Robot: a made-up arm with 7 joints. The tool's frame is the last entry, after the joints.
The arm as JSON. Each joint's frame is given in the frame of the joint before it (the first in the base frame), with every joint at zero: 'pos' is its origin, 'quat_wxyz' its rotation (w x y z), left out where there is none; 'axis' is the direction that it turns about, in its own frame. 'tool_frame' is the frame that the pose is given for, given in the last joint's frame.
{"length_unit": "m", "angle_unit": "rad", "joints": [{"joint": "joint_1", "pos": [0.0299, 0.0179, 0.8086], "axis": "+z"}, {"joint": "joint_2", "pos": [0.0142, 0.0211, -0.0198], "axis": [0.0, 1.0, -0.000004]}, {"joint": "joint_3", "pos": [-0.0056, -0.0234, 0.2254], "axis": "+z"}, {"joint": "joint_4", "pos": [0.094, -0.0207, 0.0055], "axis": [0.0, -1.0, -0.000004]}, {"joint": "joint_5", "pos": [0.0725, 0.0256, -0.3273], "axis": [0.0, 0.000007, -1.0]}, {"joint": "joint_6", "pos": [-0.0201, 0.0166, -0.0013], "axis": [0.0, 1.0, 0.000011]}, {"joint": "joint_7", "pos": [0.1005, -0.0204, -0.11], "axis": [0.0, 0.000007, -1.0]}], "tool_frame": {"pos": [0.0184, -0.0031, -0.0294], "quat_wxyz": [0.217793, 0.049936, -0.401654, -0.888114]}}
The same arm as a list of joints. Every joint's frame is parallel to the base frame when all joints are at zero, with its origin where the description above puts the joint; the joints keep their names.
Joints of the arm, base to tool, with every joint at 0 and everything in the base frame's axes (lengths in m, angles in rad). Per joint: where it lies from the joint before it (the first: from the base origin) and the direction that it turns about. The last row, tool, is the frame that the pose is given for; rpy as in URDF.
joint_1: xyz 0.0299 0.0179 0.8086 axis +z
joint_2: xyz 0.0142 0.0211 -0.0198 axis +y
joint_3: xyz -0.0056 -0.0234 0.2254 axis +z
joint_4: xyz 0.094 -0.0207 0.0055 axis -y
joint_5: xyz 0.0725 0.0256 -0.3273 axis -z
joint_6: xyz -0.0201 0.0166 -0.0013 axis +y
joint_7: xyz 0.1005 -0.0204 -0.11 axis -z
tool: xyz 0.0184 -0.0031 -0.0294 rpy 0.83 -0.0864 -2.6987

